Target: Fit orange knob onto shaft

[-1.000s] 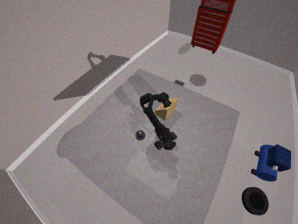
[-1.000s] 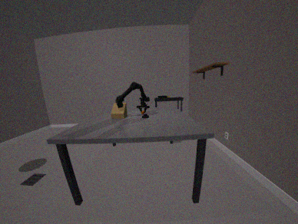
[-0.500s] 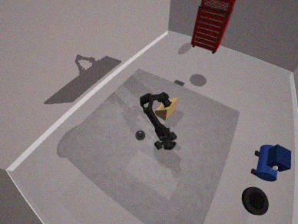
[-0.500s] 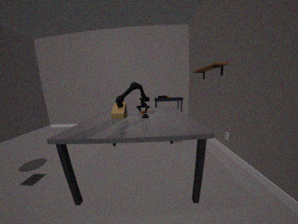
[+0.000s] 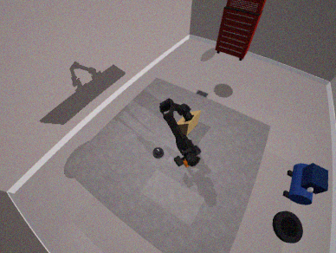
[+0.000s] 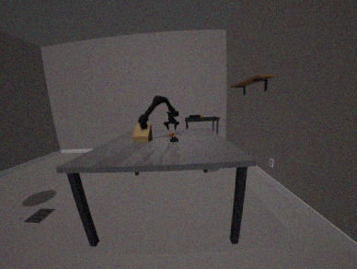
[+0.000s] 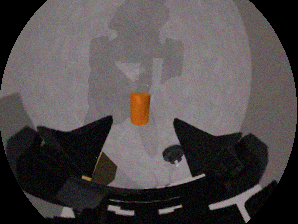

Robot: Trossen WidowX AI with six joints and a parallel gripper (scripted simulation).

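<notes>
My gripper tip is now 10 mm to the right of the orange knob and 60 mm above it. Also, from my gripper tip: dark round pedestal (10 mm ahead, 230 mm to the right, 50 mm below).
</notes>
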